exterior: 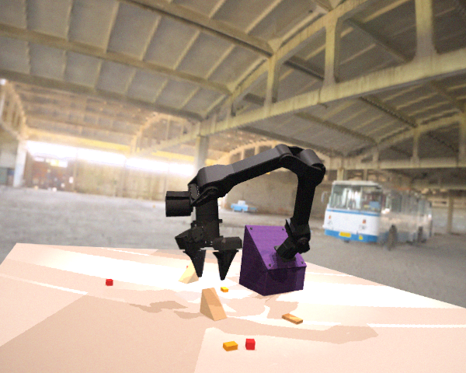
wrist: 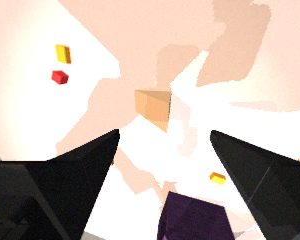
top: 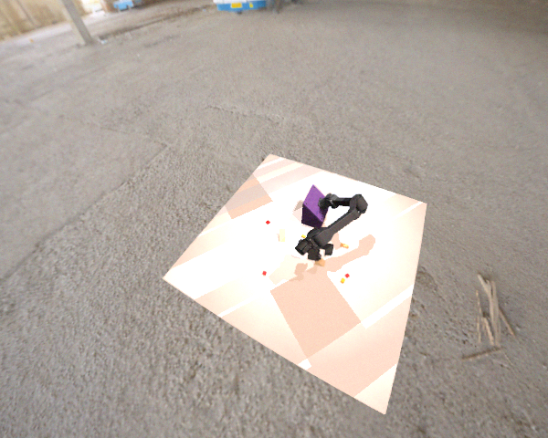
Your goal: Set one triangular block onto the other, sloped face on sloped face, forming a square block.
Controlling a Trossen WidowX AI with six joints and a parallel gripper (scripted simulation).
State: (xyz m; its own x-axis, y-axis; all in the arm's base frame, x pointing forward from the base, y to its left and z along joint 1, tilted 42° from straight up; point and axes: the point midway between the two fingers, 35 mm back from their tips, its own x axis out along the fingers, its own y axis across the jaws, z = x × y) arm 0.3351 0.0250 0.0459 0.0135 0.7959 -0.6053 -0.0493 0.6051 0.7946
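The tan triangular block is 7 cm below my gripper tip and 1 cm to the left of it.
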